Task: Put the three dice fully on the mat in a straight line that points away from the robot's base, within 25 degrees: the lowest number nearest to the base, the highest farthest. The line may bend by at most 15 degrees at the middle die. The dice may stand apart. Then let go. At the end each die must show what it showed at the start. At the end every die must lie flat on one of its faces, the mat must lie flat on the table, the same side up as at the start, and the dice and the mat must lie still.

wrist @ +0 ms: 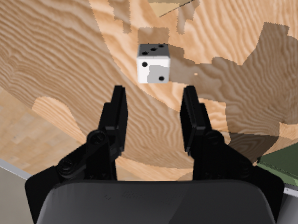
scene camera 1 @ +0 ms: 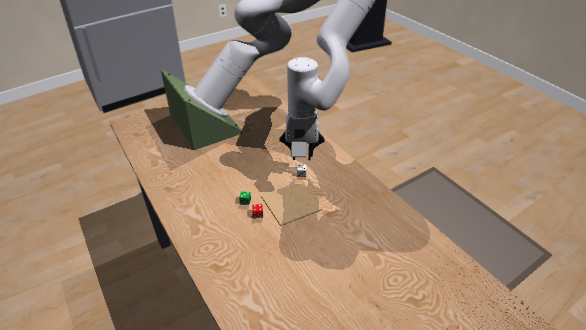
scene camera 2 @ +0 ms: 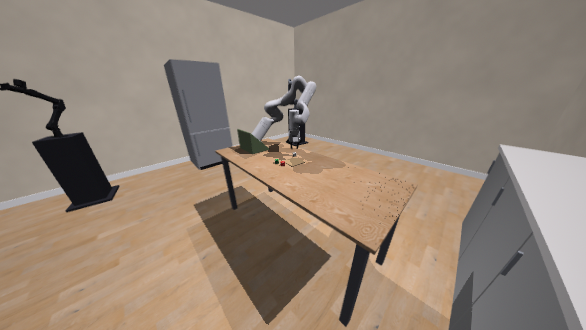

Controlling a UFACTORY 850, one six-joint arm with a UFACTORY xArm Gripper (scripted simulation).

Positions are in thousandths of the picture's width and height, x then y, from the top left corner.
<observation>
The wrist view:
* gripper: 518, 444
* white die: 515, 270
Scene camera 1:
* gripper: 515, 477
</observation>
